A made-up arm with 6 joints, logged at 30 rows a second.
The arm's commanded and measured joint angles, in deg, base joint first. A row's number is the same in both.
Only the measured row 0 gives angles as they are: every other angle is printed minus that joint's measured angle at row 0.
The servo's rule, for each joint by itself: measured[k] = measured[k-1] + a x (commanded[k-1-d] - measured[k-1]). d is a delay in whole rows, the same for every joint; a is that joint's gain. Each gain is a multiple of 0.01, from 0.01 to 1. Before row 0 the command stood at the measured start. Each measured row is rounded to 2 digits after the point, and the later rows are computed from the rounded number. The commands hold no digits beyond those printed.
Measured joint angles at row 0:
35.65, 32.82, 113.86, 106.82, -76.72, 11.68
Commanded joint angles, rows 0 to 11:
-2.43, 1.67, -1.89, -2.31, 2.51, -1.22
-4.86, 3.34, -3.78, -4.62, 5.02, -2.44
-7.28, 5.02, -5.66, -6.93, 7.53, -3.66
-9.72, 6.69, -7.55, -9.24, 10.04, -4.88
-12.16, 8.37, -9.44, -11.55, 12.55, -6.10
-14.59, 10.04, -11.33, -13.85, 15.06, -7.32
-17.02, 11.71, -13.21, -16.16, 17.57, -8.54
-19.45, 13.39, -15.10, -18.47, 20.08, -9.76
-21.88, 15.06, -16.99, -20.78, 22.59, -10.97
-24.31, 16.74, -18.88, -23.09, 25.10, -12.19
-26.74, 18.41, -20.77, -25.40, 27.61, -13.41
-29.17, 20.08, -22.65, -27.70, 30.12, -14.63
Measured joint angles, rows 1 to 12:
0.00, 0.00, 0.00, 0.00, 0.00, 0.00
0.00, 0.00, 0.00, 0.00, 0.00, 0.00
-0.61, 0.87, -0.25, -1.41, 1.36, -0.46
-1.67, 2.15, -0.71, -3.37, 3.34, -1.21
-3.07, 3.64, -1.35, -5.54, 5.60, -2.14
-4.73, 5.23, -2.16, -7.80, 8.00, -3.18
-6.59, 6.86, -3.11, -10.09, 10.46, -4.29
-8.59, 8.51, -4.18, -12.38, 12.94, -5.44
-10.70, 10.17, -5.35, -14.69, 15.44, -6.62
-12.89, 11.84, -6.62, -17.00, 17.95, -7.81
-15.14, 13.51, -7.97, -19.31, 20.46, -9.01
-17.43, 15.19, -9.39, -21.62, 22.97, -10.22
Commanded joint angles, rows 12 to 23:
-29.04, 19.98, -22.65, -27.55, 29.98, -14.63
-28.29, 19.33, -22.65, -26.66, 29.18, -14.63
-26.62, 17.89, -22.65, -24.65, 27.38, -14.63
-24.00, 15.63, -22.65, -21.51, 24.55, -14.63
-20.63, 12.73, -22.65, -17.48, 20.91, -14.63
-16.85, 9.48, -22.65, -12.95, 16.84, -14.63
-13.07, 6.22, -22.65, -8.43, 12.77, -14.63
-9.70, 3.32, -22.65, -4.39, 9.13, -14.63
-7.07, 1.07, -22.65, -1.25, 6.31, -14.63
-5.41, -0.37, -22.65, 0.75, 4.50, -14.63
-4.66, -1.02, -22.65, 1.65, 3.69, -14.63
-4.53, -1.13, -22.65, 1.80, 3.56, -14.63
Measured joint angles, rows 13 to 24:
-19.76, 16.86, -10.87, -23.93, 25.48, -11.43
-22.11, 18.53, -12.40, -26.23, 27.99, -12.65
-23.84, 19.28, -13.73, -27.04, 29.06, -13.40
-24.95, 19.31, -14.89, -26.81, 29.12, -13.87
-25.37, 18.57, -15.90, -25.49, 28.18, -14.16
-25.03, 17.04, -16.78, -23.06, 26.22, -14.34
-23.93, 14.80, -17.54, -19.66, 23.35, -14.45
-22.16, 12.03, -18.20, -15.57, 19.83, -14.52
-19.89, 9.01, -18.78, -11.21, 16.02, -14.56
-17.34, 6.05, -19.28, -7.05, 12.30, -14.59
-14.77, 3.46, -19.72, -3.51, 9.07, -14.61
-12.43, 1.47, -20.10, -0.91, 6.60, -14.62

